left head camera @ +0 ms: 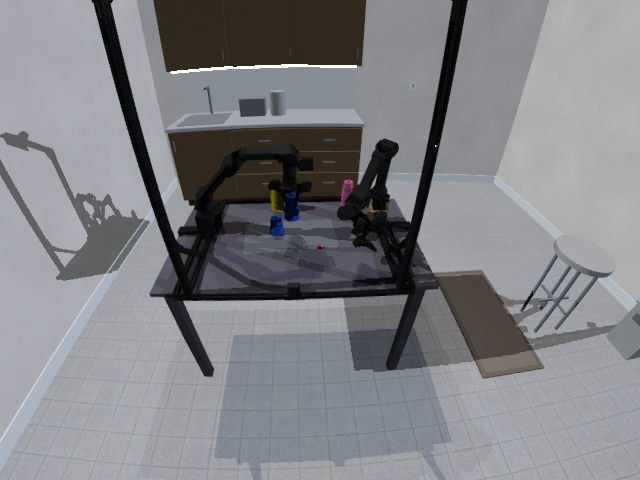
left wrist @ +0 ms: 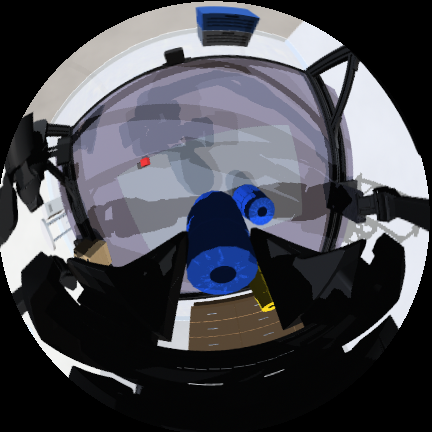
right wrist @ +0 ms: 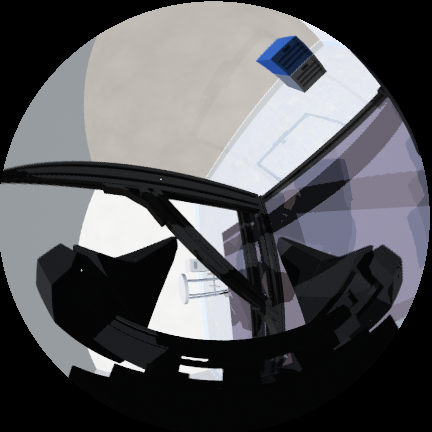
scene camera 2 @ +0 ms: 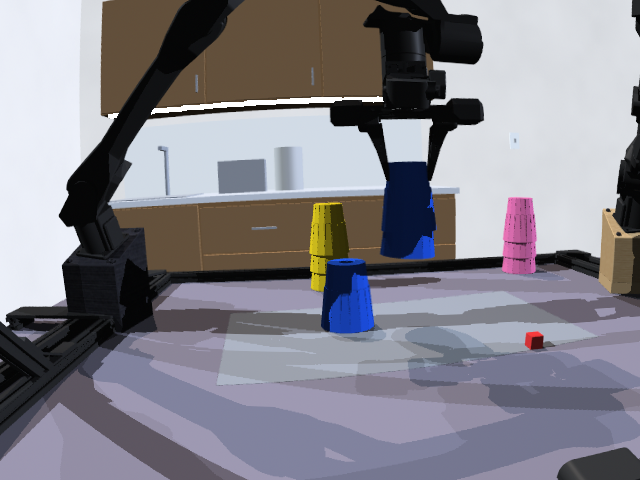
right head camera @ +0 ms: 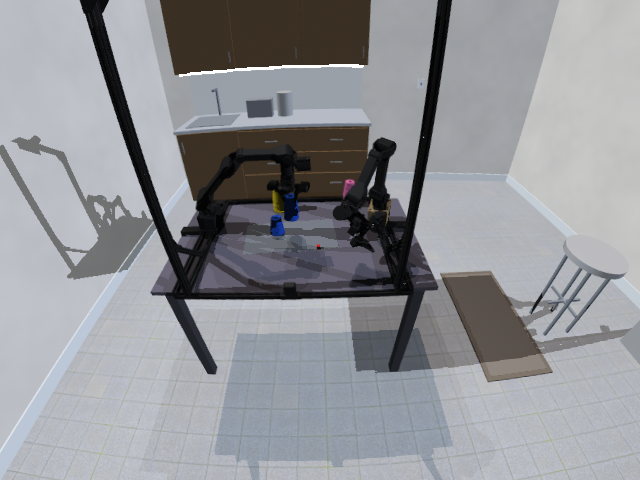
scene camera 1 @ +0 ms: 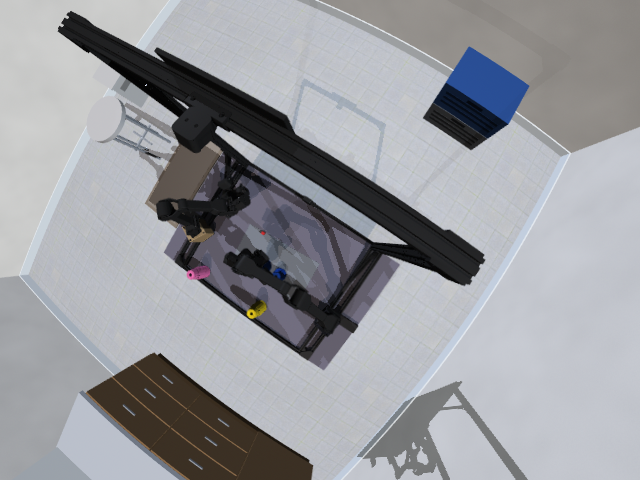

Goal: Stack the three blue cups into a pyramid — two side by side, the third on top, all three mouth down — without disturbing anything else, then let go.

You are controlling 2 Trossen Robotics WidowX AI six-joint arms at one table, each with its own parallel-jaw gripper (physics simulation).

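One blue cup stands mouth down on the pale rectangle on the table. My left gripper is shut on a taller blue column, which looks like two nested blue cups, mouth down. It holds them upright in the air, to the right of and higher than the standing cup in scene camera 2, apart from it. My right gripper is open and empty, at the right side of the table in the left head camera.
A yellow cup stack stands behind the lone blue cup in scene camera 2. A pink cup stack stands at the back right there. A small red cube lies at the pale rectangle's right edge.
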